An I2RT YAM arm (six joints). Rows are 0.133 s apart.
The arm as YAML. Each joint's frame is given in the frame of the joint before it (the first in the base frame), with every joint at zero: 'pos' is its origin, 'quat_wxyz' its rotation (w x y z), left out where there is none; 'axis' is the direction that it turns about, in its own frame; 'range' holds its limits. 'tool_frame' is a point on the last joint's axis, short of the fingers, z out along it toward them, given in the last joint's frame.
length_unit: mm
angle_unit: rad
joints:
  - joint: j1
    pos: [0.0, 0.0, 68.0]
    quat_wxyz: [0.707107, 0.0, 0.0, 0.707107]
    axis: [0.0, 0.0, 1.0]
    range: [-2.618, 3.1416]
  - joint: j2
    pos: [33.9, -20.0, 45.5]
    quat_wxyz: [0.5, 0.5, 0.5, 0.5]
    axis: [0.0, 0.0, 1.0]
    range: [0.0, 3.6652]
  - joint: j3
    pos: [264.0, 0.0, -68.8]
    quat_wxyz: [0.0, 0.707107, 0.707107, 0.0]
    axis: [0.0, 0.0, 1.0]
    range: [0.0, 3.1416]
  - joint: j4
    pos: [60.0, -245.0, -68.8]
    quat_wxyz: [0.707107, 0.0, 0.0, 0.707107]
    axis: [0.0, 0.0, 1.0]
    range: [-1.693, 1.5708]
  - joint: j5
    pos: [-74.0, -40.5, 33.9]
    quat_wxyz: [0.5, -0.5, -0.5, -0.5]
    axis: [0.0, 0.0, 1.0]
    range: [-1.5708, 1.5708]
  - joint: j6
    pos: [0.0, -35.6, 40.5]
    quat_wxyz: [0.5, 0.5, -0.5, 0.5]
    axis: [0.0, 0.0, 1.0]
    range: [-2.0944, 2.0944]
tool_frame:
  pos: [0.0, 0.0, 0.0]
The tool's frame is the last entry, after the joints.
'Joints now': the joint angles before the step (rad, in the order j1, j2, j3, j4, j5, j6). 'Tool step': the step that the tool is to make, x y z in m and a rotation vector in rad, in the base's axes. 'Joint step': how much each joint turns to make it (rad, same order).
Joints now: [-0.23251 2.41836 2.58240 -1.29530 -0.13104 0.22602]
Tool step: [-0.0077 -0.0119 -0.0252 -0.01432 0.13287 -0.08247]
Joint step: [-0.02249 0.00007 -0.08497 -0.03666 0.06486 0.03893]
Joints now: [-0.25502 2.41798 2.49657 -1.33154 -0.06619 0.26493]
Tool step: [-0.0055 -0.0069 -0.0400 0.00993 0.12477 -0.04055]
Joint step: [-0.01444 0.00186 -0.14614 0.02593 0.02863 0.01951]
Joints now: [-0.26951 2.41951 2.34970 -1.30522 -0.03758 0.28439]
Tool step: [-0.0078 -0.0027 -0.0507 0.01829 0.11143 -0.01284]
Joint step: [-0.00876 0.01013 -0.17687 0.07485 0.01297 0.00230]
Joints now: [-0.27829 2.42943 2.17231 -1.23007 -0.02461 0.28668]
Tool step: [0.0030 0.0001 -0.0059 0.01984 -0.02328 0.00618]
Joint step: [0.00000 0.00671 -0.01216 0.03566 -0.02593 -0.00382]
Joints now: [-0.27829 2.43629 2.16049 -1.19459 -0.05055 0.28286]
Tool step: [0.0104 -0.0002 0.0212 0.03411 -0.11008 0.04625]
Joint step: [0.00044 0.00019 0.07765 0.01600 -0.06903 -0.03619]
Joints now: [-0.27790 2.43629 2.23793 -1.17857 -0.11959 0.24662]
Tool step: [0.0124 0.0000 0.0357 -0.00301 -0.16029 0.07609]
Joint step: [0.00263 -0.00067 0.12322 0.02220 -0.05876 -0.06068]
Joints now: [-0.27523 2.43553 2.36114 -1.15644 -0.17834 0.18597]
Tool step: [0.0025 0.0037 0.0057 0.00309 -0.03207 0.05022]
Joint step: [0.00657 0.00003 0.01889 0.00405 -0.02591 -0.03768]
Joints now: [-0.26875 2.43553 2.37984 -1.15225 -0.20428 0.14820]
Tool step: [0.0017 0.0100 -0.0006 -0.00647 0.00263 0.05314]
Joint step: [0.01956 -0.00005 -0.00143 -0.00662 -0.00531 -0.03462]
